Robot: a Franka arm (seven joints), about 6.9 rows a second.
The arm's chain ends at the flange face. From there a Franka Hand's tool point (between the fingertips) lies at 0.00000 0.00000 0.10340 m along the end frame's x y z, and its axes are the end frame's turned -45 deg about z.
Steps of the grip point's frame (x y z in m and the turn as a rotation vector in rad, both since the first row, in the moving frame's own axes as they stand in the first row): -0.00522 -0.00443 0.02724 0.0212 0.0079 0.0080; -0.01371 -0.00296 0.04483 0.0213 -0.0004 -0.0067; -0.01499 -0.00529 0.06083 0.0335 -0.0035 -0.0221; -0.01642 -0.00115 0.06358 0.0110 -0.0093 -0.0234; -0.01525 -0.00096 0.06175 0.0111 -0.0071 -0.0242; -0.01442 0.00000 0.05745 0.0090 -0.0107 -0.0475; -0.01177 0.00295 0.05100 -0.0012 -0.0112 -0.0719
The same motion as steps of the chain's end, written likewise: -0.00586 0.00269 0.02727 0.0206 -0.0094 0.0080; -0.01020 0.00912 0.04485 0.0148 -0.0153 -0.0067; -0.01161 0.00902 0.06089 0.0212 -0.0262 -0.0221; -0.01094 0.01090 0.06359 0.0012 -0.0144 -0.0234; -0.01013 0.01038 0.06176 0.0028 -0.0129 -0.0242; -0.00876 0.01004 0.05746 -0.0012 -0.0139 -0.0475; -0.00554 0.00948 0.05101 -0.0088 -0.0071 -0.0719
